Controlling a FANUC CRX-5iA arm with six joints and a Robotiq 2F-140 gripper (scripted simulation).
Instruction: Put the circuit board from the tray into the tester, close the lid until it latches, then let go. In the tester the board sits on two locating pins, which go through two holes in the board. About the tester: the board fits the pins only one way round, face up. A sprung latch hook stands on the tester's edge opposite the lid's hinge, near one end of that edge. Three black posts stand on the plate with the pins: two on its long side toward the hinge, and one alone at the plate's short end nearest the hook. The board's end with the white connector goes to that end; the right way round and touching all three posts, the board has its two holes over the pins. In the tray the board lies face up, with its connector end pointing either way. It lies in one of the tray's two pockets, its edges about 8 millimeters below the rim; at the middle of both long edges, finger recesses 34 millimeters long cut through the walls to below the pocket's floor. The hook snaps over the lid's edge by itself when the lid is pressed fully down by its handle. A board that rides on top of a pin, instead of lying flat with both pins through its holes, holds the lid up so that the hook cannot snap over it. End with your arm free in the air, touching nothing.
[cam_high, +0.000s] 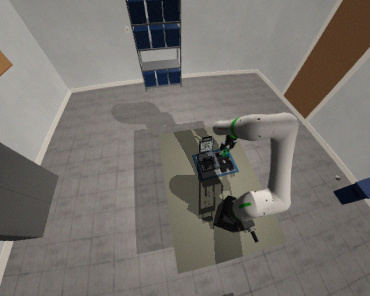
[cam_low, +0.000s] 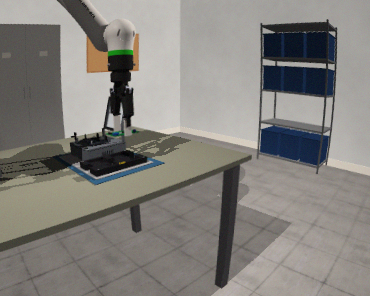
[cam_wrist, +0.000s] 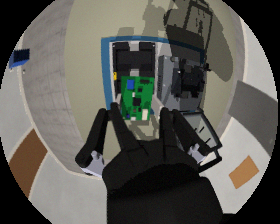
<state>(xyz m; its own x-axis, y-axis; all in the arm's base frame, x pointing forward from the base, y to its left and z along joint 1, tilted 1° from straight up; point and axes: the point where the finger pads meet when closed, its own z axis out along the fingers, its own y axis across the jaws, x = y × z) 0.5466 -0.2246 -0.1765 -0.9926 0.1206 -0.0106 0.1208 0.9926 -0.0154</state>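
Now: hand 20 mm above the green circuit board. The rest, counted from my hand: tester lid (90 mm ahead, 170 mm to the left, 40 mm above); tester plate (30 mm behind, 180 mm to the left, 70 mm below).
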